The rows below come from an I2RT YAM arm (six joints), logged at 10 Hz.
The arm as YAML. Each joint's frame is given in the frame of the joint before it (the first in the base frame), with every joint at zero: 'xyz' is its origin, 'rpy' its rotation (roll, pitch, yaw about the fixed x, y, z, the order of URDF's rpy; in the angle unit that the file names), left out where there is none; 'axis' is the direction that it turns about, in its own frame. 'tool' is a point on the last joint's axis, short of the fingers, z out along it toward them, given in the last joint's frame.
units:
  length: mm
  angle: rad
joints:
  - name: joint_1
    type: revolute
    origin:
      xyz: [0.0, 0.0, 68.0]
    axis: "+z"
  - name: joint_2
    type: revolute
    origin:
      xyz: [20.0, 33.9, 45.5]
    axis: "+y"
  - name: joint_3
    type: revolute
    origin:
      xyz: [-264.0, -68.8, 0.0]
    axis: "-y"
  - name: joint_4
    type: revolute
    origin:
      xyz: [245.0, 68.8, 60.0]
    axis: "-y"
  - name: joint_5
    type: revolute
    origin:
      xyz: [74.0, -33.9, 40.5]
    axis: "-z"
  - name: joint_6
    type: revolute
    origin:
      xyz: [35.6, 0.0, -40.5]
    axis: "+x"
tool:
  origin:
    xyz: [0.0, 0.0, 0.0]
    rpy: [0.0, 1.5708, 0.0]
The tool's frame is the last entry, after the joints.
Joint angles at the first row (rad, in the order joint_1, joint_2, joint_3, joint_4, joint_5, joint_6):
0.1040 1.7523 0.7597 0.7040 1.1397 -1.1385
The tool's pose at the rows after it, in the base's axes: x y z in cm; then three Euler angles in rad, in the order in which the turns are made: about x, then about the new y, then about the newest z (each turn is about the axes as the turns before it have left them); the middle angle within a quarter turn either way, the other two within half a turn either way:
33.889 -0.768 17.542 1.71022 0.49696 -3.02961
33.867 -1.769 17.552 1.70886 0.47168 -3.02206
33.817 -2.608 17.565 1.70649 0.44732 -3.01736
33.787 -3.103 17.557 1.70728 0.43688 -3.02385
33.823 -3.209 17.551 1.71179 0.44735 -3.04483
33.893 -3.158 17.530 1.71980 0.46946 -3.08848
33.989 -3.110 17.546 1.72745 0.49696 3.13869
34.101 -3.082 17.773 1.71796 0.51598 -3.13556
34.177 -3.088 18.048 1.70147 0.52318 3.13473
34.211 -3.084 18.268 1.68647 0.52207 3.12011
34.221 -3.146 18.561 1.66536 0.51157 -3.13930
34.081 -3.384 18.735 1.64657 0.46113 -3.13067
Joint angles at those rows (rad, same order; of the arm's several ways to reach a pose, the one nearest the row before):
0.0723 1.7523 0.7597 0.7048 1.1259 -1.1309
0.0425 1.7523 0.7597 0.7063 1.1217 -1.1290
0.0177 1.7523 0.7597 0.7078 1.1217 -1.1297
0.0029 1.7523 0.7597 0.7075 1.1172 -1.1374
-0.0010 1.7523 0.7597 0.7082 1.1023 -1.1576
-0.0006 1.7523 0.7597 0.7082 1.0794 -1.1976
-0.0006 1.7523 0.7597 0.7128 1.0511 -1.2541
-0.0006 1.7523 0.7597 0.7399 1.0355 -1.2732
-0.0009 1.7523 0.7597 0.7708 1.0321 -1.3209
-0.0006 1.7523 0.7597 0.7948 1.0367 -1.3636
-0.0017 1.7523 0.7597 0.8265 1.0496 -1.3777
-0.0063 1.7523 0.7597 0.8433 1.0977 -1.3930

